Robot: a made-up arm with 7 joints. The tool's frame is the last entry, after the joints. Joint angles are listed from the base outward. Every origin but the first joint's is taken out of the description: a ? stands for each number. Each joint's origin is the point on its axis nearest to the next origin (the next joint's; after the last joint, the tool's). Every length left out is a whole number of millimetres.
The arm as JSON. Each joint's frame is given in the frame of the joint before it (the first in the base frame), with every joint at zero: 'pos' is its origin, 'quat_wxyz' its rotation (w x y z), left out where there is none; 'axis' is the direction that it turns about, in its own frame. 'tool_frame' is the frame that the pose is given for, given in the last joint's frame.
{
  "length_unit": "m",
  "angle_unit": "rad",
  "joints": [
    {
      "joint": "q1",
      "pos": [
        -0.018,
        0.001,
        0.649
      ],
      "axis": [
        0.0,
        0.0,
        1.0
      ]
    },
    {
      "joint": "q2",
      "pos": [
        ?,
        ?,
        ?
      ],
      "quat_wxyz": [
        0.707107,
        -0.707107,
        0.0,
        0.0
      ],
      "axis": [
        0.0,
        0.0,
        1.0
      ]
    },
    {
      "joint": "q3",
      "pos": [
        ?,
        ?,
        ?
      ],
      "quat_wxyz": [
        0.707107,
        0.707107,
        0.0,
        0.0
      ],
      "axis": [
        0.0,
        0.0,
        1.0
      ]
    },
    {
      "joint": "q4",
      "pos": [
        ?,
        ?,
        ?
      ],
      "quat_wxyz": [
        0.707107,
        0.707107,
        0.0,
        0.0
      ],
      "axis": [
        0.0,
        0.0,
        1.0
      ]
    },
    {
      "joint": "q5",
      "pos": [
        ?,
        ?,
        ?
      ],
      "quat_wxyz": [
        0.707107,
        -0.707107,
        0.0,
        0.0
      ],
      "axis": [
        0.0,
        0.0,
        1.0
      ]
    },
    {
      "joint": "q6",
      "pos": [
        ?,
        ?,
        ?
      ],
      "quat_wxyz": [
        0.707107,
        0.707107,
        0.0,
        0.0
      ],
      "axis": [
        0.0,
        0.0,
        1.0
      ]
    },
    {
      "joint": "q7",
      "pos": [
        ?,
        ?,
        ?
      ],
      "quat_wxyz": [
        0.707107,
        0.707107,
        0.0,
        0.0
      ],
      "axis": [
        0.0,
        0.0,
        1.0
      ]
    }
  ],
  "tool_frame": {
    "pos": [
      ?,
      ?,
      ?
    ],
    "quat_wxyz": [
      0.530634,
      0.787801,
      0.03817,
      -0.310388
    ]
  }
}
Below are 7 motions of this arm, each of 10 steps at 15 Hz.
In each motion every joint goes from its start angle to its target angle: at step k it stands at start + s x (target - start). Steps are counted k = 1, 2, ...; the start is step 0. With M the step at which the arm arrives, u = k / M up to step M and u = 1 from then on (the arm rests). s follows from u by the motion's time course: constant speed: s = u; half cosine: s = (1 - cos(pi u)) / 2; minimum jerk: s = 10 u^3 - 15 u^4 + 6 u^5.
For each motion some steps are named. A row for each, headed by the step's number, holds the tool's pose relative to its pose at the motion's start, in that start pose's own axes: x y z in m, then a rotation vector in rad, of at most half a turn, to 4 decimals.
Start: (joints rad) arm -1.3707 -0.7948 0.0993 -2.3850 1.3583 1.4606 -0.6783
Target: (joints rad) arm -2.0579 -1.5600 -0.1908 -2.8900 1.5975 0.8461 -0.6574
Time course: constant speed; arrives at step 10
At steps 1, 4, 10:
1: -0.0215 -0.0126 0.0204 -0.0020 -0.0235 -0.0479
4: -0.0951 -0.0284 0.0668 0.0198 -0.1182 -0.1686
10: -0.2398 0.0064 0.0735 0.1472 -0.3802 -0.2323

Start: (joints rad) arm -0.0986 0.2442 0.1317 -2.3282 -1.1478 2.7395 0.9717
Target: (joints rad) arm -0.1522 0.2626 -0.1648 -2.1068 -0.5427 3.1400 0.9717
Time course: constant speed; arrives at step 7
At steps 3, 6, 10:
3: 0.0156 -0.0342 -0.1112 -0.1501 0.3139 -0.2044
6: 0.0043 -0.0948 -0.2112 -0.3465 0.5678 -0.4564
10: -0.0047 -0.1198 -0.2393 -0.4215 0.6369 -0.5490

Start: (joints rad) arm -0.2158 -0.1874 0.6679 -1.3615 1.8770 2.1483 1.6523
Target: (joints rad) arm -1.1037 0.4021 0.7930 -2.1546 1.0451 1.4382 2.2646
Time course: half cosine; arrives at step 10
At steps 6, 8, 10:
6: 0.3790 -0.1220 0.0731 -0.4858 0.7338 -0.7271
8: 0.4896 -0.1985 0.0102 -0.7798 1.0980 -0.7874
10: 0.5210 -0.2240 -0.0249 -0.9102 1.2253 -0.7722

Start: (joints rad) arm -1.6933 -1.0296 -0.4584 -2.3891 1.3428 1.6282 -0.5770
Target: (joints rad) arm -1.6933 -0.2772 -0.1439 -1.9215 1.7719 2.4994 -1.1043
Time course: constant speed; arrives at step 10
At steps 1, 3, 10:
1: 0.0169 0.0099 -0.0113 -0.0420 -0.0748 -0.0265
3: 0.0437 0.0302 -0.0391 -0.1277 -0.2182 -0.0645
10: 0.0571 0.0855 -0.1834 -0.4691 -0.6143 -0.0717

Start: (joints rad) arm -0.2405 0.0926 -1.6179 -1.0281 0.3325 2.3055 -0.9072
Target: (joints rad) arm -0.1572 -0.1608 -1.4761 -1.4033 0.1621 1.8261 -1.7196
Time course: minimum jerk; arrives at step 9
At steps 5, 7, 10:
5: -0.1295 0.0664 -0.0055 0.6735 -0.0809 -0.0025
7: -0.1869 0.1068 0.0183 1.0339 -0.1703 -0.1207
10: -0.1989 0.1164 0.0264 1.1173 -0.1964 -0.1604

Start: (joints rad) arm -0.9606 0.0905 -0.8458 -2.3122 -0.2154 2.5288 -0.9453
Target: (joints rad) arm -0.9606 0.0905 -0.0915 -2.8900 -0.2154 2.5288 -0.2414
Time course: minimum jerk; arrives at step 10
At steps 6, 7, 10:
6: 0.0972 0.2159 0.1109 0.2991 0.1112 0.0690
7: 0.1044 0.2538 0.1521 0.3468 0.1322 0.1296
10: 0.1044 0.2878 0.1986 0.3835 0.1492 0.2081

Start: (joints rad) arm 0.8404 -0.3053 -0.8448 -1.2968 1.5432 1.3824 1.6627
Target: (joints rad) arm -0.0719 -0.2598 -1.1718 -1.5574 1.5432 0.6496 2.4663
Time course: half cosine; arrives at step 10
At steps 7, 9, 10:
7: 0.0078 -0.2393 -0.1521 -0.1250 0.7899 -0.4571
9: -0.0146 -0.2789 -0.2068 -0.1197 0.9906 -0.4904
10: -0.0182 -0.2834 -0.2146 -0.1182 1.0173 -0.4926

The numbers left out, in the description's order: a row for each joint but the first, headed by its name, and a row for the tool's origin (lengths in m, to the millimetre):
q2: -0.021 -0.011 0.0
q3: 0.02 -0.401 0.0
q4: 0.037 -0.005 0.0
q5: -0.051 0.282 0.0
q6: -0.029 -0.018 0.0
q7: 0.14 0.024 0.0
tool: 0.016 0.005 0.0

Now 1 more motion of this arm.
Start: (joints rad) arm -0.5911 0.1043 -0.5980 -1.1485 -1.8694 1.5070 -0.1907
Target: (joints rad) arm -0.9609 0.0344 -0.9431 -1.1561 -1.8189 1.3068 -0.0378
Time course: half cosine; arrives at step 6
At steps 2, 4, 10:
2: -0.0402 0.0836 -0.0087 0.0508 0.0910 0.1937
4: -0.1624 0.2221 -0.0080 0.1223 0.2669 0.5932
10: -0.2399 0.2716 0.0011 0.1434 0.3499 0.7987

